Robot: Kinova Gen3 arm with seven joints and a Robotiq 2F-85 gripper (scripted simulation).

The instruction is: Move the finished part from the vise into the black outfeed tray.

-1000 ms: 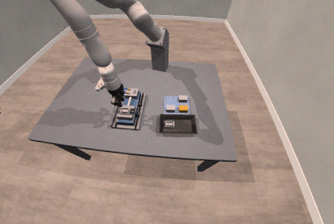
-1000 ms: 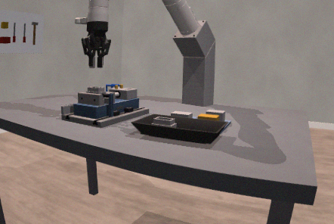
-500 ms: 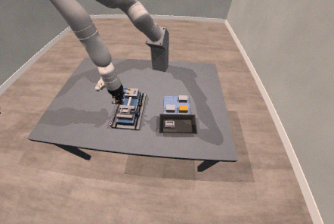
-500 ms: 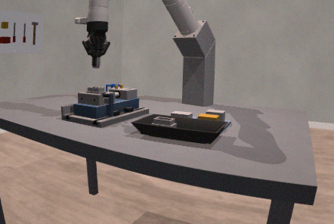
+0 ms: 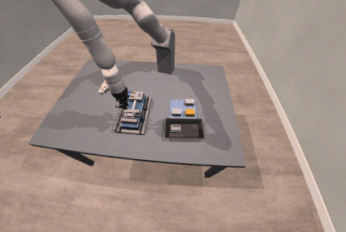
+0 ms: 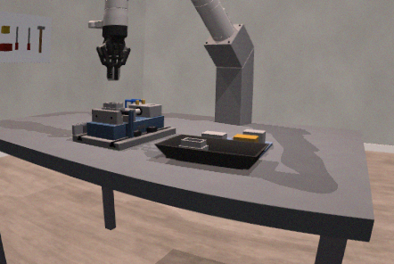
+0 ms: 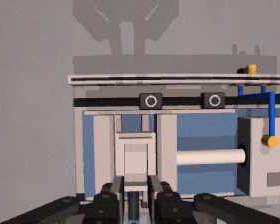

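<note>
Right now my hand is 90 mm past the white screw rod, 20 mm to the left of it and 120 mm above it. From my hand the other things lie so: blue pallet: 190 mm behind, 300 mm to the left, 200 mm below; orange block: 160 mm behind, 350 mm to the left, 170 mm below; vise: 70 mm behind, 10 mm to the right, 160 mm below.
</note>
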